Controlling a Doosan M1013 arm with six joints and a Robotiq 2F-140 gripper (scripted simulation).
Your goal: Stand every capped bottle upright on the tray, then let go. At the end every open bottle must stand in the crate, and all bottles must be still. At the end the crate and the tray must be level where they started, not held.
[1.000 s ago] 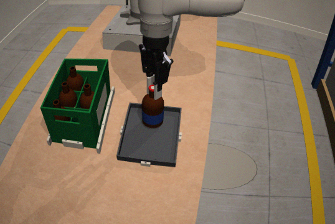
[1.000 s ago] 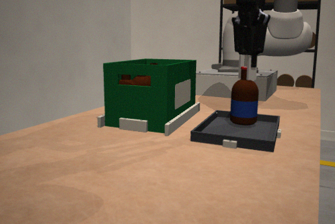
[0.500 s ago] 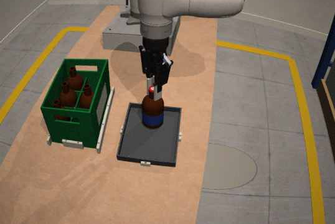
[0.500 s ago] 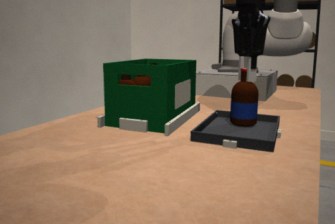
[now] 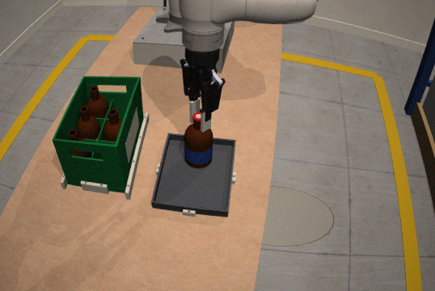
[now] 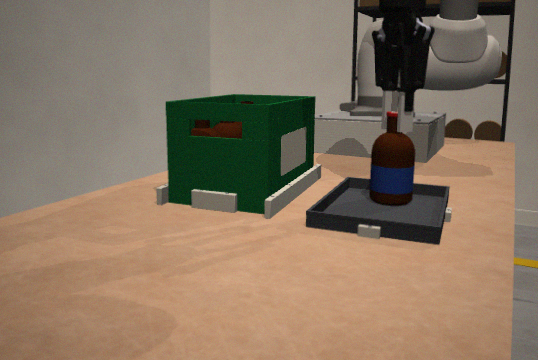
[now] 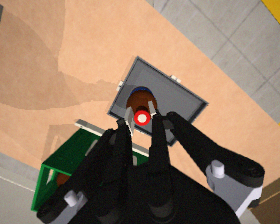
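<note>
Now: the bottle 80 mm below my hand. From my hand the other things lie so: crate: 20 mm behind, 270 mm to the right, 80 mm below; dark grey tray: 60 mm ahead, 10 mm to the right, 150 mm below.
</note>
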